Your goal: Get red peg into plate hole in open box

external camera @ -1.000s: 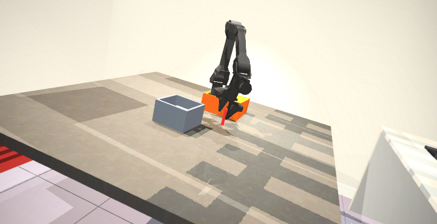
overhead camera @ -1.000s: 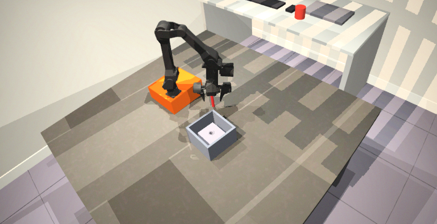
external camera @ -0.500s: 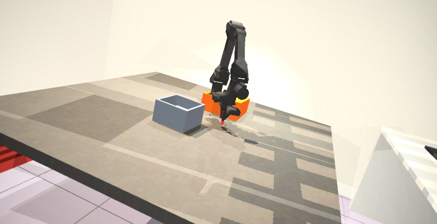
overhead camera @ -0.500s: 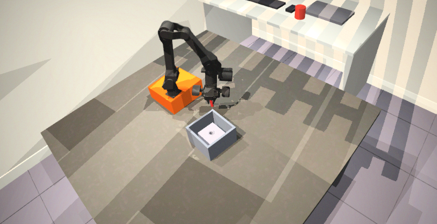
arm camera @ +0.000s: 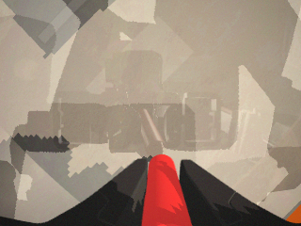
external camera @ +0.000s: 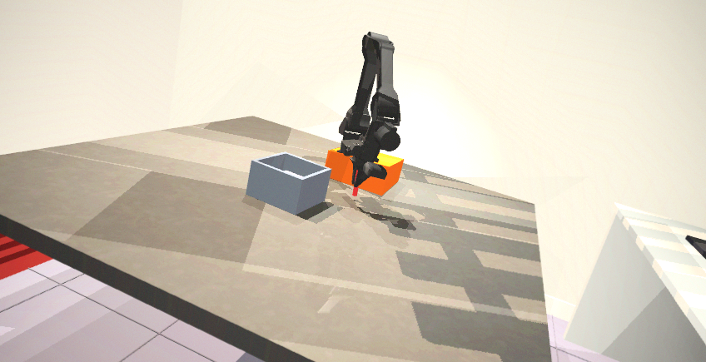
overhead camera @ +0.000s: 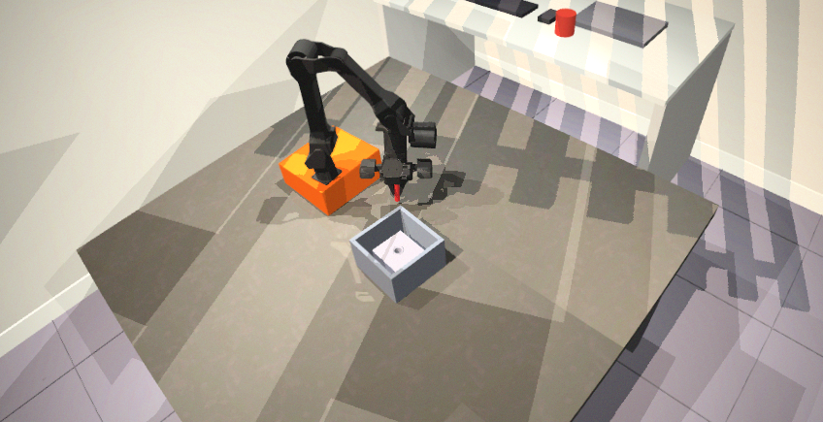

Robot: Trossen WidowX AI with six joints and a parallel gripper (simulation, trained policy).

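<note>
Now: gripper tip 13 cm short of the grey box, 15 cm to the left of it and 2 cm above it. Also, from my gripper tip: red peg: 1 cm to the left, 1 cm above.
</note>
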